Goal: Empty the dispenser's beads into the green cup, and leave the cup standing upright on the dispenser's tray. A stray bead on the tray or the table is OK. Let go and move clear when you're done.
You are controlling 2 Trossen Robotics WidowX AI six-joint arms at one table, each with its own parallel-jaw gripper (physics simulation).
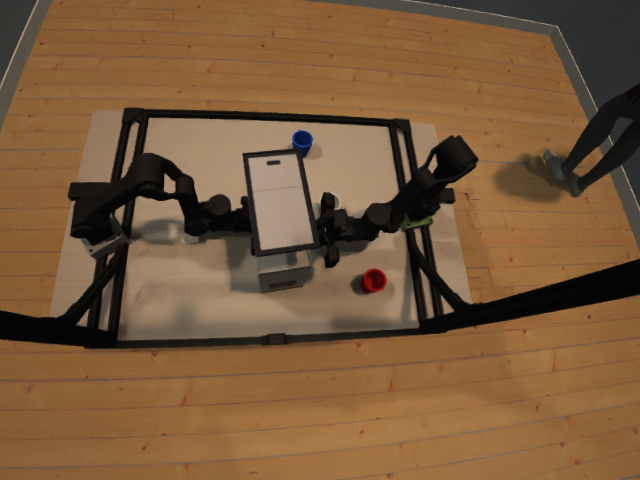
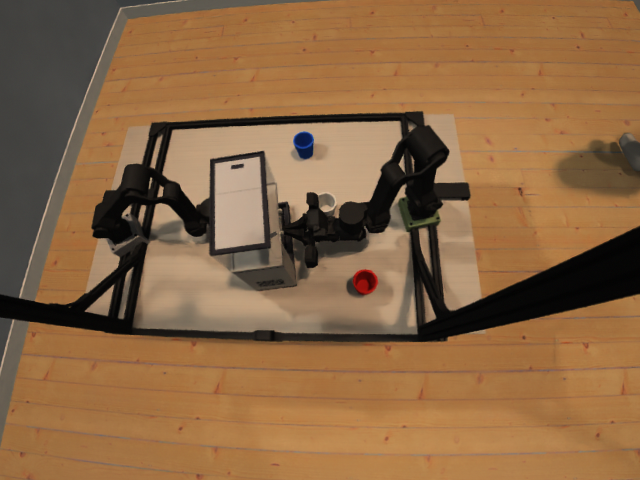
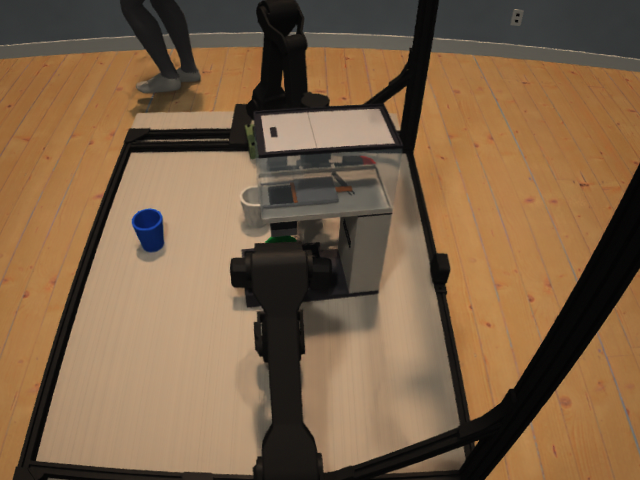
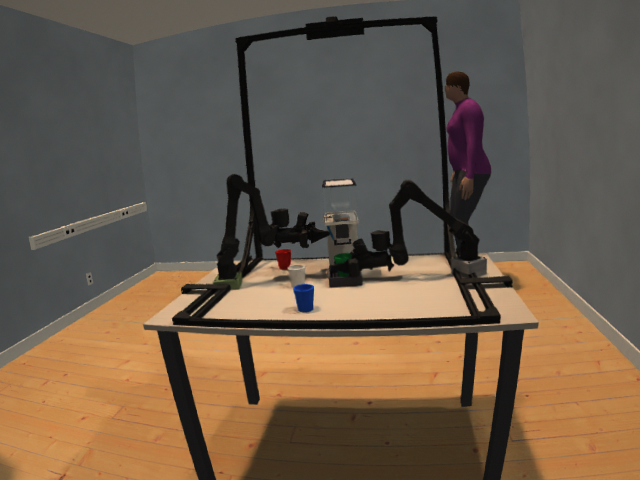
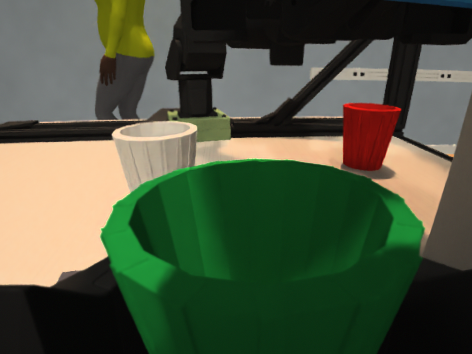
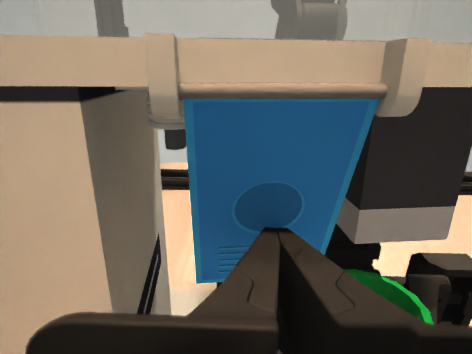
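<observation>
The dispenser stands mid-table, its blue paddle tilted under the hopper. My right gripper is shut, with nothing visible between its fingers; its tips press the paddle's lower part. The green cup is upright beneath the dark spout, over the dispenser's tray. My left gripper is shut on the cup. The visible inside of the cup shows no beads, and its bottom is hidden. Beads do not show in the hopper either.
A white cup stands near the tray, close to my right arm. A red cup stands at the right. A blue cup stands near the opposite long edge. A black frame borders the table.
</observation>
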